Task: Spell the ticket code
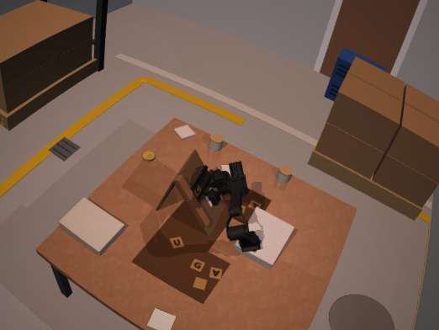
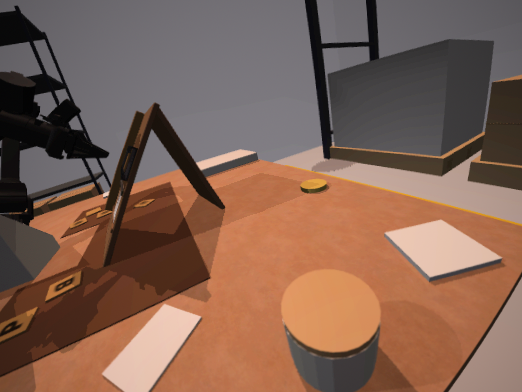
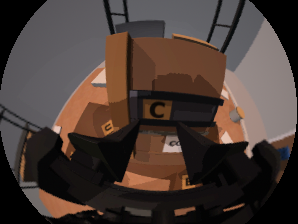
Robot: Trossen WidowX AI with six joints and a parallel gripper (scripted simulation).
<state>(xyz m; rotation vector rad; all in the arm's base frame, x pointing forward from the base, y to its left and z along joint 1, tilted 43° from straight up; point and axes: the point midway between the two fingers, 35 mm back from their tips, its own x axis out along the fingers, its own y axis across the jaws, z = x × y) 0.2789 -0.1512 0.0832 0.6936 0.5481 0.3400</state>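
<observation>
The white ticket is 10 cm below my gripper tip, 7 cm to the right of it and 1 cm behind it. Round my gripper tip: dark mat (21 cm below, 11 cm behind, 4 cm to the left); yellow disc (45 cm ahead, 20 cm to the right, 20 cm below); white card (41 cm to the right, 21 cm below, 3 cm ahead).
</observation>
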